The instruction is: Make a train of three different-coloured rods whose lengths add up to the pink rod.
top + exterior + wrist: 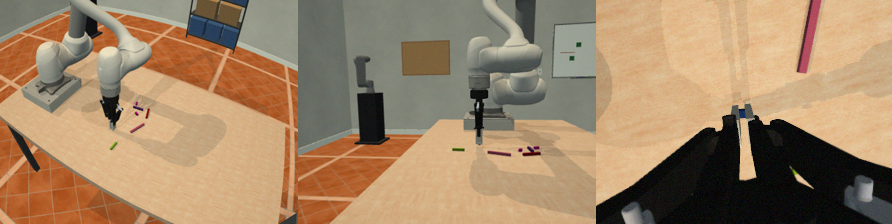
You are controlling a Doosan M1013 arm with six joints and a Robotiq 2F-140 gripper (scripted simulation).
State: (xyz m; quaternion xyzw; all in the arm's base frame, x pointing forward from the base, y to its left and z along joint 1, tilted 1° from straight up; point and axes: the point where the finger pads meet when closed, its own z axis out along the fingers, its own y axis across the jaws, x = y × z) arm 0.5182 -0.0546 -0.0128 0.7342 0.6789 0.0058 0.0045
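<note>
The purple rod lies 21 cm to the left of my hand, 4 cm below it and 3 cm ahead of it. The rest, counted from my hand: pink rod 10 cm ahead, 8 cm to the left, 4 cm below; then lime rod 8 cm to the right, 6 cm ahead, 4 cm below; then blue rod 3 cm below.
</note>
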